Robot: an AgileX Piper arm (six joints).
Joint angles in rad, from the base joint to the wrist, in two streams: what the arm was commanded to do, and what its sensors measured. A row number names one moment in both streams.
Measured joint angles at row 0:
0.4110, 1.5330, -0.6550, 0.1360, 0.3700, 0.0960
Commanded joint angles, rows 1 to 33:
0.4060, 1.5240, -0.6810, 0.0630, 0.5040, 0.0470
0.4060, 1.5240, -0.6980, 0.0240, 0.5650, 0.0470
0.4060, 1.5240, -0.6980, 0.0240, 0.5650, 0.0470
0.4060, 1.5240, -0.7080, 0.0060, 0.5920, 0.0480
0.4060, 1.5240, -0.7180, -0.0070, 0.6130, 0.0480
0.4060, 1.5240, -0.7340, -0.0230, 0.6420, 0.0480
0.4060, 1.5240, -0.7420, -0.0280, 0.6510, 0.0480
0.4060, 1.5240, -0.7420, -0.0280, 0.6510, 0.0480
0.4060, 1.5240, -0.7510, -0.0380, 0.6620, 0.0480
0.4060, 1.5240, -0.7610, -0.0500, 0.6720, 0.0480
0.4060, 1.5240, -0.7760, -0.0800, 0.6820, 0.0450
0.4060, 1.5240, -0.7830, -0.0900, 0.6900, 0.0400
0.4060, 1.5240, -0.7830, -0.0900, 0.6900, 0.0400
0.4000, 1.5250, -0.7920, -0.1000, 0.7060, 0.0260
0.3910, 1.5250, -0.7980, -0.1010, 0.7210, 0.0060
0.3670, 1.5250, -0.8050, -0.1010, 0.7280, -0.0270
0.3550, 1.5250, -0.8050, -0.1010, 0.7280, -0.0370
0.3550, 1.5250, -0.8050, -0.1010, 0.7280, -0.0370
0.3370, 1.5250, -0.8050, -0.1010, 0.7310, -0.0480
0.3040, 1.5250, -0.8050, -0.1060, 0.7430, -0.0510
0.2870, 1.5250, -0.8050, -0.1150, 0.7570, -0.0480
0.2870, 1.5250, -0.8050, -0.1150, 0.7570, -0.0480
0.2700, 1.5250, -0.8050, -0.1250, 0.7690, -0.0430
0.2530, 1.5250, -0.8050, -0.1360, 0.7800, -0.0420
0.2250, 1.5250, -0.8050, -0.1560, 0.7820, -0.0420
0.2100, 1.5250, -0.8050, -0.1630, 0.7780, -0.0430
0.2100, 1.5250, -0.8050, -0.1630, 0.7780, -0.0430
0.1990, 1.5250, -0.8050, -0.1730, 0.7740, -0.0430
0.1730, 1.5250, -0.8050, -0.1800, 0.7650, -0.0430
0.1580, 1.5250, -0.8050, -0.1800, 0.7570, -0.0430
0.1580, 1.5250, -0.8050, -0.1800, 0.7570, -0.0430
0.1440, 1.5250, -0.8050, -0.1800, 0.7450, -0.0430
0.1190, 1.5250, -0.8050, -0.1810, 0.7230, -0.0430
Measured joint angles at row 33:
0.1510, 1.5330, -0.8010, -0.1710, 0.7500, -0.0310
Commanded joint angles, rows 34 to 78:
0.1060, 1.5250, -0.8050, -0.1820, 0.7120, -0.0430
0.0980, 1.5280, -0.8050, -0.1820, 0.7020, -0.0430
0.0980, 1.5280, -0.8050, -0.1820, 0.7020, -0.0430
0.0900, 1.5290, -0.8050, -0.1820, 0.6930, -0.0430
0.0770, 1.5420, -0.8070, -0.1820, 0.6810, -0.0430
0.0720, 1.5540, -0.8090, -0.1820, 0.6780, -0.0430
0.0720, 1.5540, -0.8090, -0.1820, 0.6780, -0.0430
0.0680, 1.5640, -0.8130, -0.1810, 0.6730, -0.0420
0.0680, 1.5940, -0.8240, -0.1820, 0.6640, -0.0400
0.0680, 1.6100, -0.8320, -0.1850, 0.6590, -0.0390
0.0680, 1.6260, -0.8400, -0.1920, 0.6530, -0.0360
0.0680, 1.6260, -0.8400, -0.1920, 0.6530, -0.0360
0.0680, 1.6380, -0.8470, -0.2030, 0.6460, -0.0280
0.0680, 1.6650, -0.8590, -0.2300, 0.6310, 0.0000
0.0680, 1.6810, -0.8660, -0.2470, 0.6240, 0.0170
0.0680, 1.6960, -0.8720, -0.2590, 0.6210, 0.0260
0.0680, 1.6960, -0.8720, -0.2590, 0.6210, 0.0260
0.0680, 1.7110, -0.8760, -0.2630, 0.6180, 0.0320
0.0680, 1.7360, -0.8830, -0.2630, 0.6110, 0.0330
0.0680, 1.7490, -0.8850, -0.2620, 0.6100, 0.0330
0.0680, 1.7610, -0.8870, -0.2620, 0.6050, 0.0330
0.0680, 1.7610, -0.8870, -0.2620, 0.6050, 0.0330
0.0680, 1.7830, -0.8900, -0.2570, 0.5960, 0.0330
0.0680, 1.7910, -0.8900, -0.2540, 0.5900, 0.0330
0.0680, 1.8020, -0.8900, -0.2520, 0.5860, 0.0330
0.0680, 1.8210, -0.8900, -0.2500, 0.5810, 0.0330
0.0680, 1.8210, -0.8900, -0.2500, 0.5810, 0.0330
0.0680, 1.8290, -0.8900, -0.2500, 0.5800, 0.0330
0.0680, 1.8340, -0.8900, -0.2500, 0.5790, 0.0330
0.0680, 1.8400, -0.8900, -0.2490, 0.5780, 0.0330
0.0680, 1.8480, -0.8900, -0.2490, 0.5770, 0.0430
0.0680, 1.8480, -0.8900, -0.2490, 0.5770, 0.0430
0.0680, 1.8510, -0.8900, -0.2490, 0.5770, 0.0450
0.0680, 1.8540, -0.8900, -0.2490, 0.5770, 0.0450
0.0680, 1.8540, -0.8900, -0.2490, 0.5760, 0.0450
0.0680, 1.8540, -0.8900, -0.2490, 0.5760, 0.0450
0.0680, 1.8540, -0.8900, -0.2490, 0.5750, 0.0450
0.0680, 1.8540, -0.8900, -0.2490, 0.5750, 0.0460
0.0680, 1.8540, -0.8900, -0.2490, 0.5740, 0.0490
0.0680, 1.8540, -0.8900, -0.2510, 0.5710, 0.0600
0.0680, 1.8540, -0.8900, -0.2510, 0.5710, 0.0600
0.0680, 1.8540, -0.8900, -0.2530, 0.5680, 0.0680
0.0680, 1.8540, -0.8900, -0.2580, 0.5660, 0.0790
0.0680, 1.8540, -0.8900, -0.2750, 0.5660, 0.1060
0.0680, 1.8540, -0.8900, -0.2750, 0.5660, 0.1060
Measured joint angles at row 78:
0.0750, 1.8500, -0.8860, -0.2560, 0.5660, 0.0660
